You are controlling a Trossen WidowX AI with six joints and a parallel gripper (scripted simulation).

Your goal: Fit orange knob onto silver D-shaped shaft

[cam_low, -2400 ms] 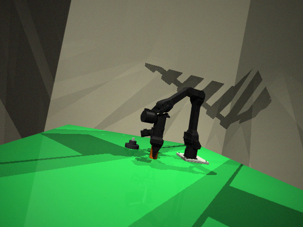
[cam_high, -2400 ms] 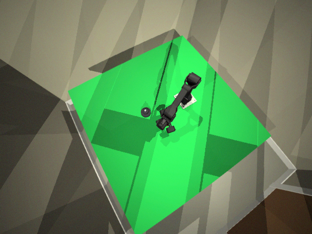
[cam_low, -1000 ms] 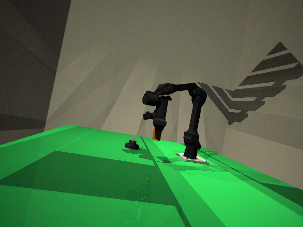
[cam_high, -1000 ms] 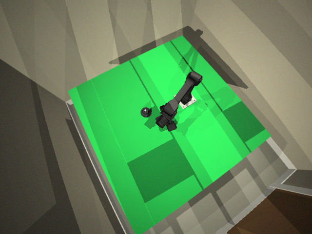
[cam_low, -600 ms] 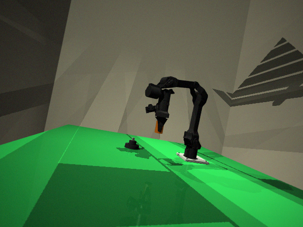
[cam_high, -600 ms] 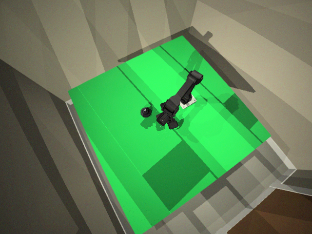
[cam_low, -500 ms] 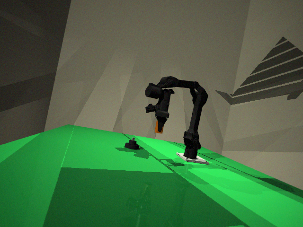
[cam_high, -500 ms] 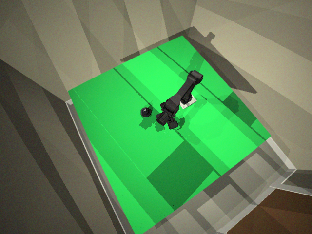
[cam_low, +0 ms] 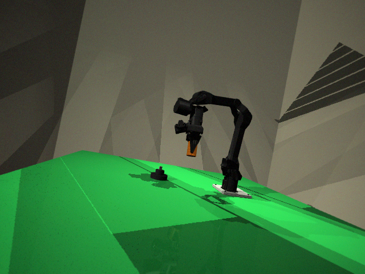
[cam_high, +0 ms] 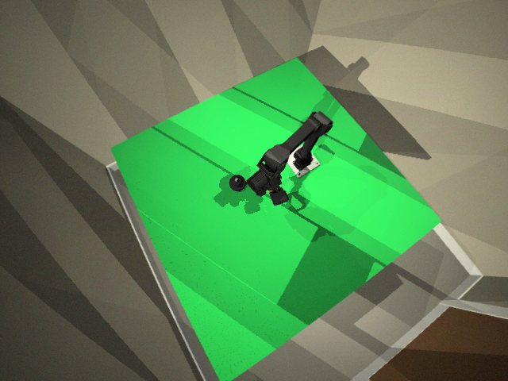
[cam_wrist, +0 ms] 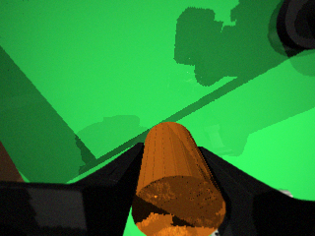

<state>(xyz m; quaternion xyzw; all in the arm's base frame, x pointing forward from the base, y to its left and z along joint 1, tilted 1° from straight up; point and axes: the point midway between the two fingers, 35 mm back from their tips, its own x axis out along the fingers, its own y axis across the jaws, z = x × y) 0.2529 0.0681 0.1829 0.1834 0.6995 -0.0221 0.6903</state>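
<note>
The orange knob is 3 cm above my gripper tip and 1 cm to the right of it. Also, from my gripper tip: round pedestal 18 cm to the right, 13 cm below, 8 cm ahead.
</note>
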